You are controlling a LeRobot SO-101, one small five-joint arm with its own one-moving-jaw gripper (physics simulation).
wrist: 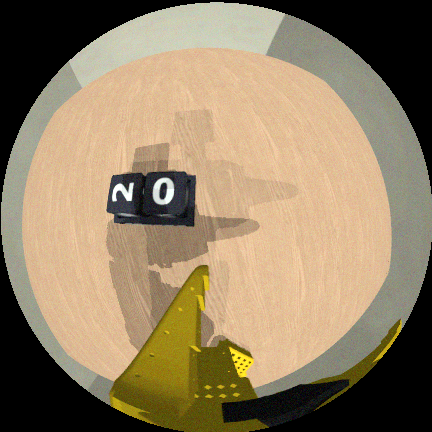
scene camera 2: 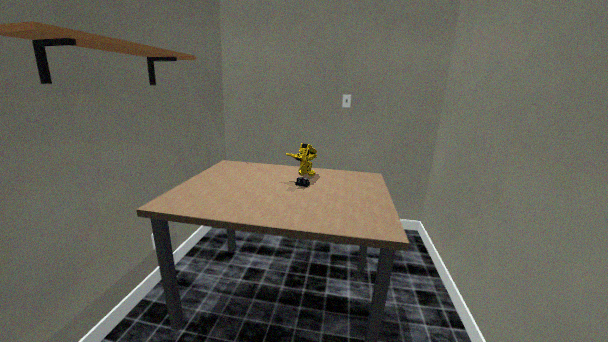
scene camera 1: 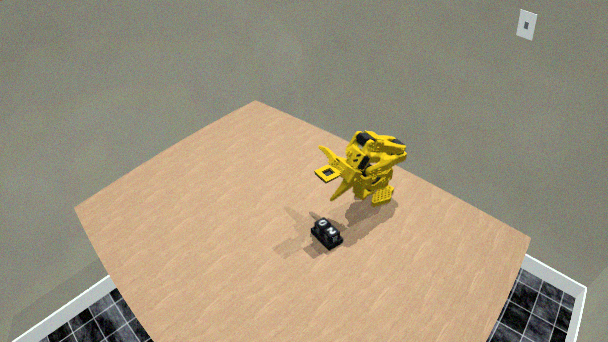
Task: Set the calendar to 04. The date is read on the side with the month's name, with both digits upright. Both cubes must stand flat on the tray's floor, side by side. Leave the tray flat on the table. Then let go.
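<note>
The black tray (scene camera 1: 329, 246) (wrist: 155, 220) lies flat on the table, with two black cubes side by side in it. The cube with a white 0 on top (scene camera 1: 322, 223) (wrist: 164, 194) is on the right in the wrist view. The cube with a white 2 on top (scene camera 1: 331, 231) (wrist: 125, 195) is on the left there, its 2 turned sideways. The digits on the upright sides and the month's name cannot be read. In scene camera 2 the cubes (scene camera 2: 302, 182) are a small dark block. My gripper (scene camera 1: 326, 173) (wrist: 302, 295) is wide open and empty, above the table and apart from the tray.
The wooden table (scene camera 1: 200, 200) (scene camera 2: 250, 205) (wrist: 310, 150) carries the yellow arm (scene camera 1: 372, 165) (scene camera 2: 306, 160), whose base stands near one table edge, close to the tray. Shadows of the arm fall around the tray. A wall shelf (scene camera 2: 100, 42) hangs at the upper left in scene camera 2.
</note>
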